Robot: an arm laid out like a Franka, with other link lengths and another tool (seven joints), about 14 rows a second.
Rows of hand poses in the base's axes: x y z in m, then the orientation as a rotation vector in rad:
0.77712, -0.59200, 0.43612, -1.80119, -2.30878, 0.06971
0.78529, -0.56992, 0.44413, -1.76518, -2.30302, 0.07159
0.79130, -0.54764, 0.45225, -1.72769, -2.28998, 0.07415
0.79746, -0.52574, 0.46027, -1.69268, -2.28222, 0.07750
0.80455, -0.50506, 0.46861, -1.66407, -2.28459, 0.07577
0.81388, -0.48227, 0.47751, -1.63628, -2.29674, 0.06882
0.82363, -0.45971, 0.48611, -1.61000, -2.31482, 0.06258
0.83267, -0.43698, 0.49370, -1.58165, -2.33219, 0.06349
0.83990, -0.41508, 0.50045, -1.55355, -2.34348, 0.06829
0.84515, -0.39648, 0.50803, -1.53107, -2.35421, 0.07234
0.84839, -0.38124, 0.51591, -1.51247, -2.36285, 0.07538
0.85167, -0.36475, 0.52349, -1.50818, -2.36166, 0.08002
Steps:
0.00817, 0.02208, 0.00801, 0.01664, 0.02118, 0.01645
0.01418, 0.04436, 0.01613, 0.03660, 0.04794, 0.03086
0.02034, 0.06626, 0.02415, 0.05266, 0.07030, 0.04656
0.02743, 0.08694, 0.03249, 0.06435, 0.08088, 0.06300
0.03676, 0.10973, 0.04139, 0.07418, 0.08226, 0.08293
0.04651, 0.13229, 0.04999, 0.08015, 0.07905, 0.10466
0.05555, 0.15502, 0.05758, 0.08305, 0.07989, 0.12779
0.06278, 0.17692, 0.06433, 0.08624, 0.08608, 0.14860
0.06803, 0.19552, 0.07191, 0.08776, 0.08979, 0.16601
0.07127, 0.21076, 0.07979, 0.08921, 0.09279, 0.18033
0.07455, 0.22725, 0.08737, 0.08878, 0.09727, 0.18263

